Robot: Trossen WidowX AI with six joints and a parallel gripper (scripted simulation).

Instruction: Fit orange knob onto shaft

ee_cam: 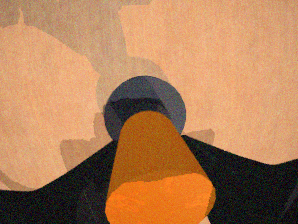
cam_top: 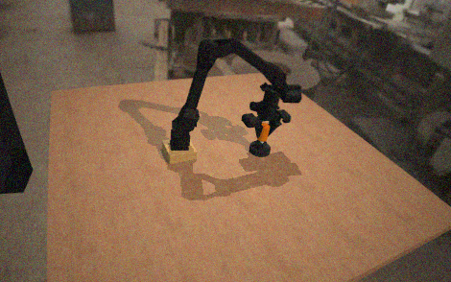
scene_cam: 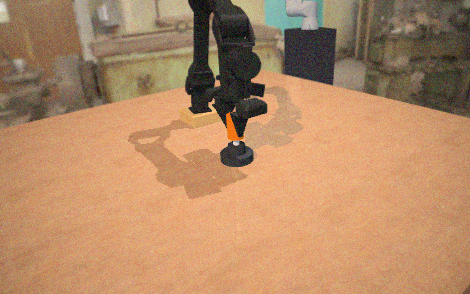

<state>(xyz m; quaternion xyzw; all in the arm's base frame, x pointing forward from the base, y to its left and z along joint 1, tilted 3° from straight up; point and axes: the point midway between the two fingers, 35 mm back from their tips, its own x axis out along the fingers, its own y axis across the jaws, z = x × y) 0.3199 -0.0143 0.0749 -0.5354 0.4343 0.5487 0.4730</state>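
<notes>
The round pedestal lies 4 cm below my gripper tip. Also, from my gripper tip: orange knob: 3 cm above.
</notes>
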